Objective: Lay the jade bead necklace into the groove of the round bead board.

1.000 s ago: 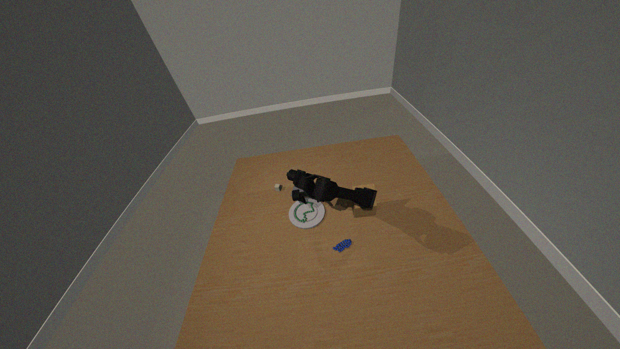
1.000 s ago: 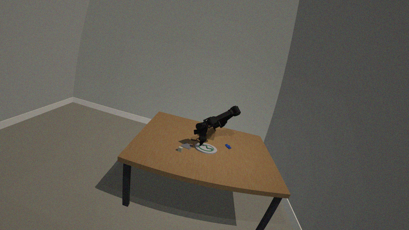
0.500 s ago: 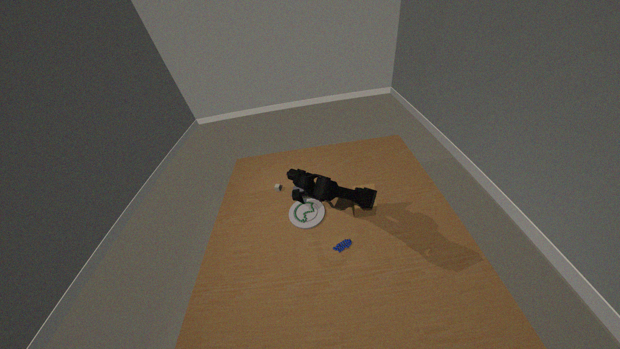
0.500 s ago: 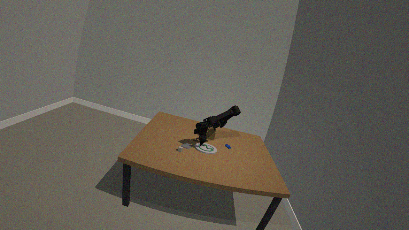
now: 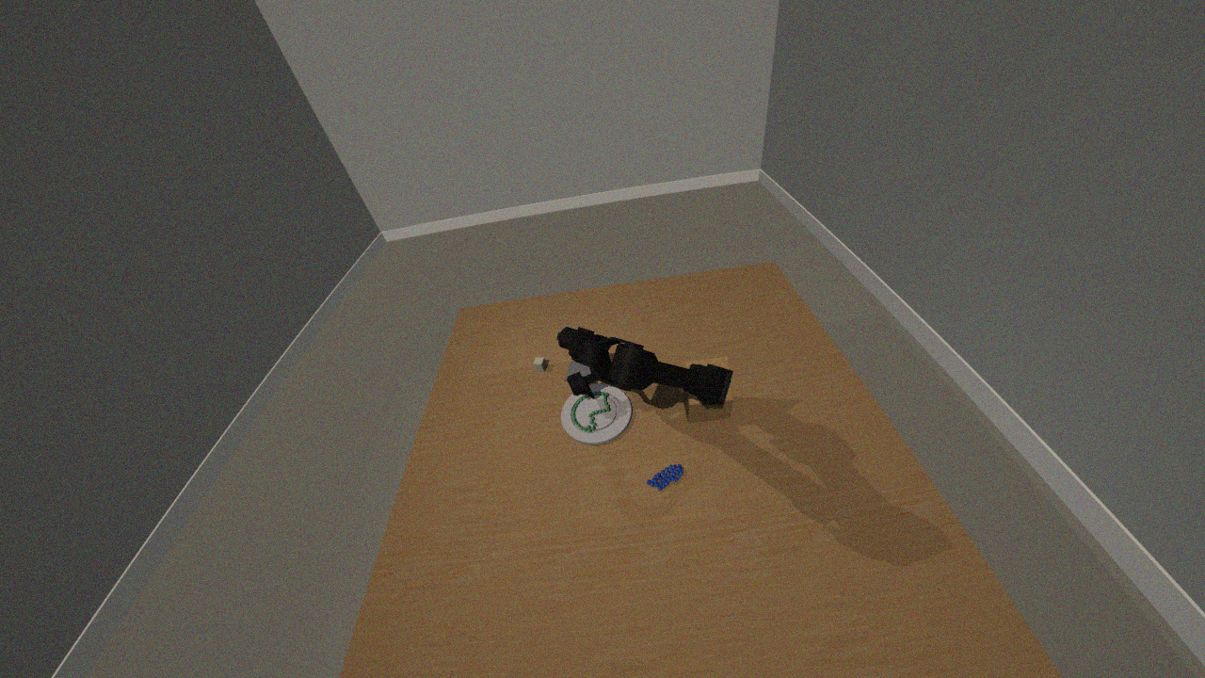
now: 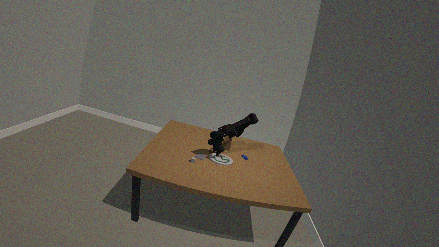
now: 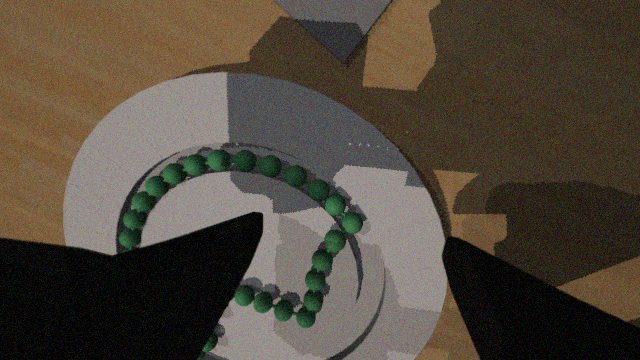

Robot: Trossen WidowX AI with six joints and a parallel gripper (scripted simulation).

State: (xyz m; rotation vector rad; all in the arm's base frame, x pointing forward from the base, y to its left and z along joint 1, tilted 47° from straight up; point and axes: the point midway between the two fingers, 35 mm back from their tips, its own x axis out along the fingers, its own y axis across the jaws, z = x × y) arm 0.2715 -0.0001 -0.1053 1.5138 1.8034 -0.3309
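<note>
Right now the round bead board is 3 cm ahead of my gripper tip, 6 cm to the left of it and 1 cm below it. From my gripper tip the other things lie so: pale block (21 cm ahead, 15 cm to the right); then flat grey plate (8 cm ahead, 11 cm to the right, 2 cm below).
</note>
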